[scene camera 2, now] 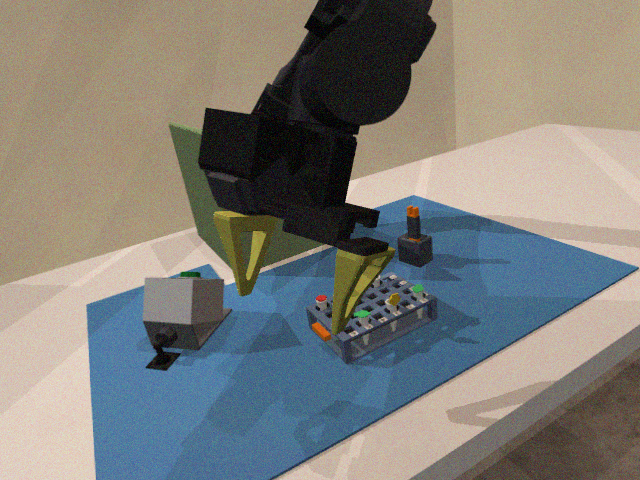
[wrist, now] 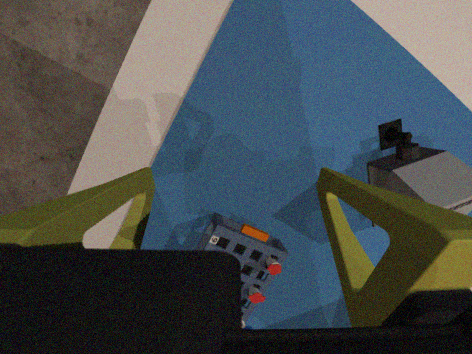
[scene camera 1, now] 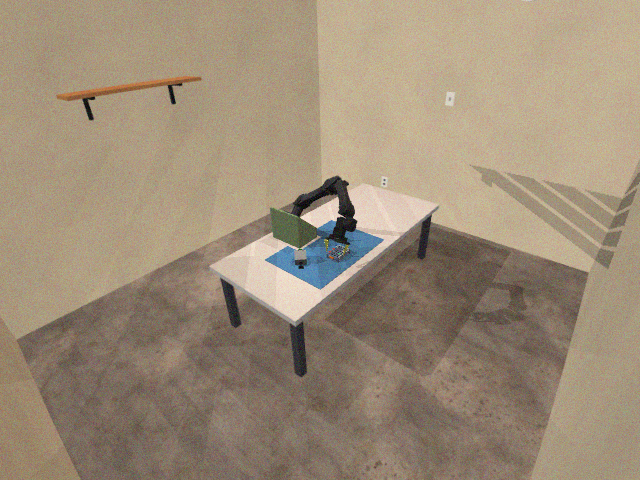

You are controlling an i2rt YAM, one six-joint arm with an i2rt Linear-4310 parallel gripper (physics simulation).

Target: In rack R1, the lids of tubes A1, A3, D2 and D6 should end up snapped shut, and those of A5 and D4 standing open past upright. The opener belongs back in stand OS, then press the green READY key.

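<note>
Rack R1 stands on the blue mat. Scene camera 2 shows a red lid, two green lids and a tilted yellow lid. Two red lids show in the wrist view. Tube numbers and exact lid angles are too small to tell. My gripper is wide open and empty; one finger hides part of the rack in scene camera 2. The opener stands upright in stand OS. The green READY key tops the grey box.
The grey box stands left of the rack in scene camera 2, with a black square plate at its front. A green panel stands behind, near the arm's base.
</note>
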